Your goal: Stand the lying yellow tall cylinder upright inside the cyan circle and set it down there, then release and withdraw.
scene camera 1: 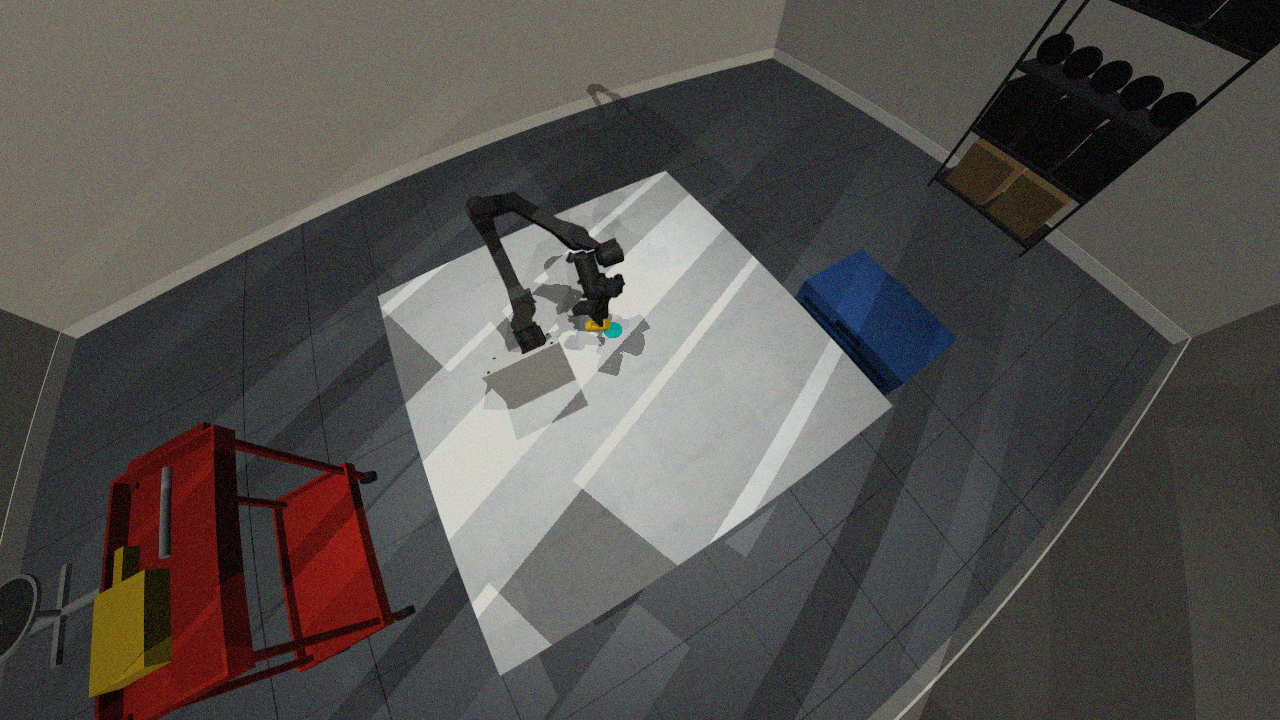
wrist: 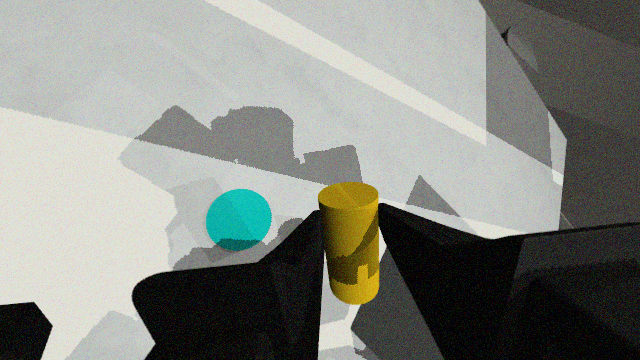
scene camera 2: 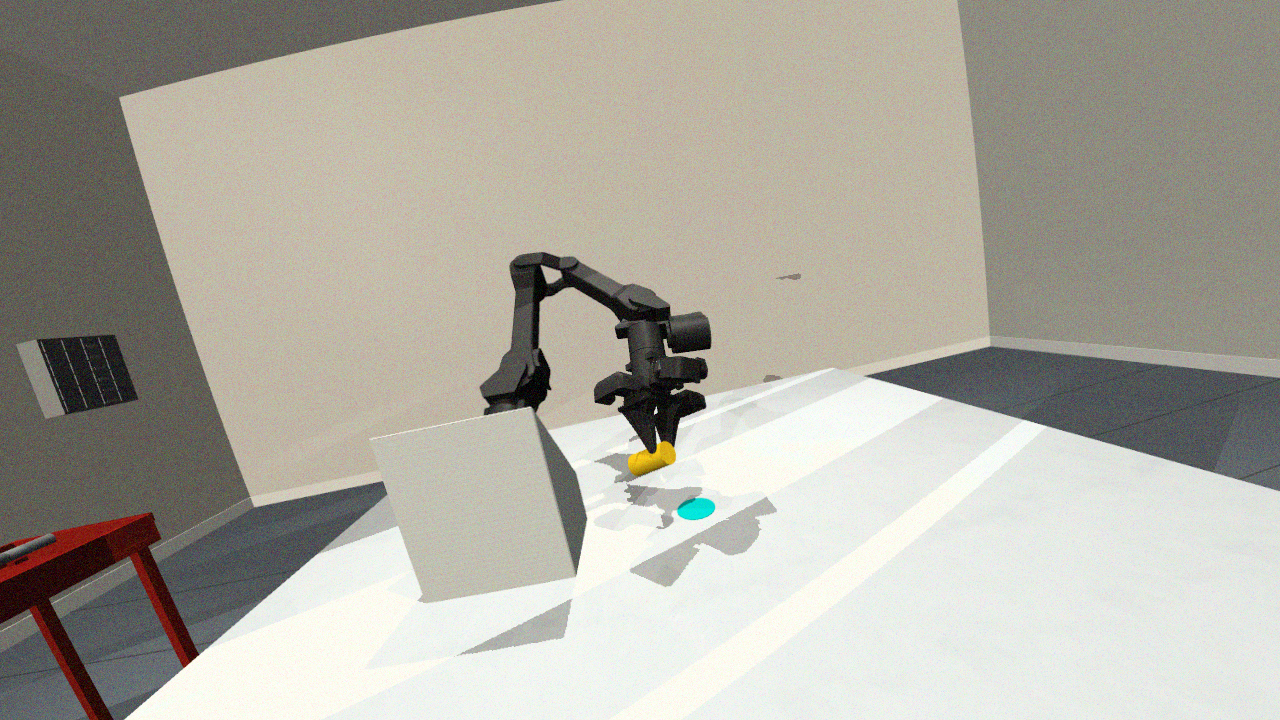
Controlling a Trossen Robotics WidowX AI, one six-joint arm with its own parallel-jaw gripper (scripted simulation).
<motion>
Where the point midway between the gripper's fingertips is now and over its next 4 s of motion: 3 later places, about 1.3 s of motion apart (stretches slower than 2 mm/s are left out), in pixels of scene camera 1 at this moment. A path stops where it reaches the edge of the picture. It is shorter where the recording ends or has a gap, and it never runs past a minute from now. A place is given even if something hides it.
The gripper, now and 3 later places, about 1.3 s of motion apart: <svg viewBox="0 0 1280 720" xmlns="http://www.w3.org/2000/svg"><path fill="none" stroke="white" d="M604 323L606 324L609 320L610 312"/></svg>
</motion>
